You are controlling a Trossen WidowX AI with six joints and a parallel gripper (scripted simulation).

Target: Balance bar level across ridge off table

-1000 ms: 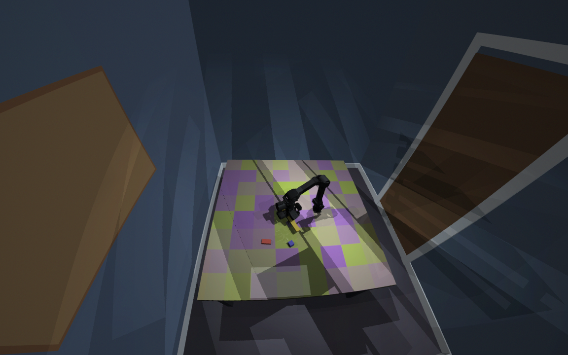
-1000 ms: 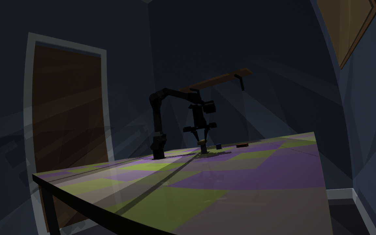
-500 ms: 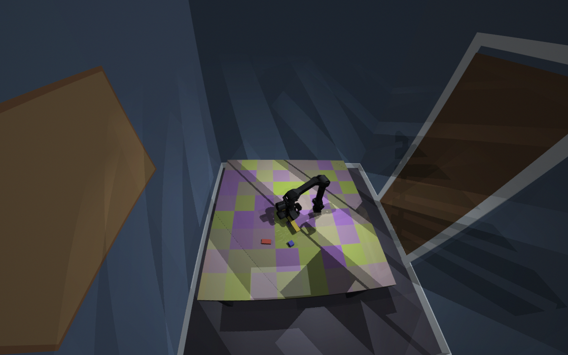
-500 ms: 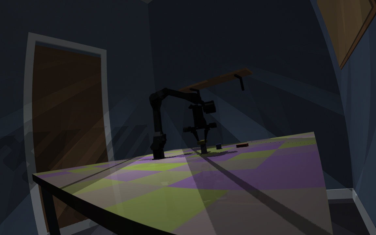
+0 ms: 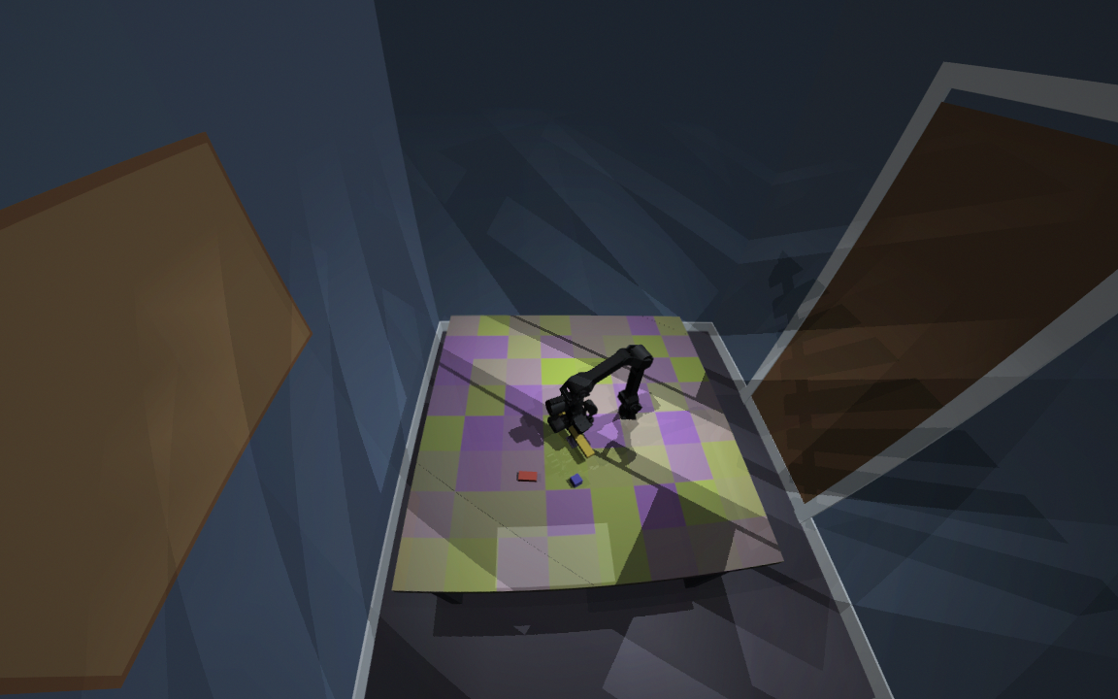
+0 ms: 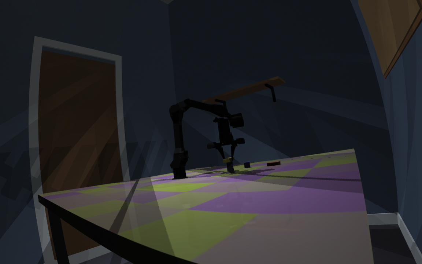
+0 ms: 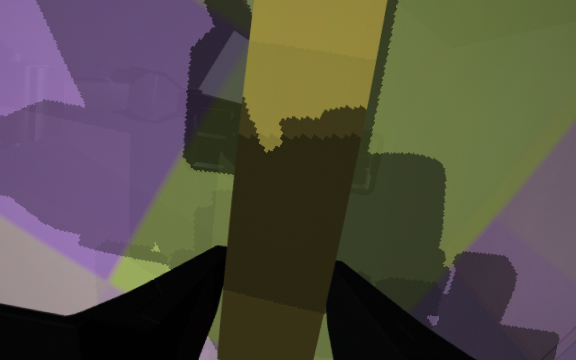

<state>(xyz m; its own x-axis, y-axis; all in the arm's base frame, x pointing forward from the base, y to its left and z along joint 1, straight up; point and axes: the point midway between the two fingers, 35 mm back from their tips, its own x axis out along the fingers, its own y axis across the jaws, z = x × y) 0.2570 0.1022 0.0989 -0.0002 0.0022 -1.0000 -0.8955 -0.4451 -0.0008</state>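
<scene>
My gripper tip is now 2 cm to the right of the yellow bar and 1 cm past it. Round my gripper tip: blue block (20 cm to the left, 5 cm below, 1 cm behind); then red block (17 cm to the left, 17 cm ahead, 6 cm below).
</scene>
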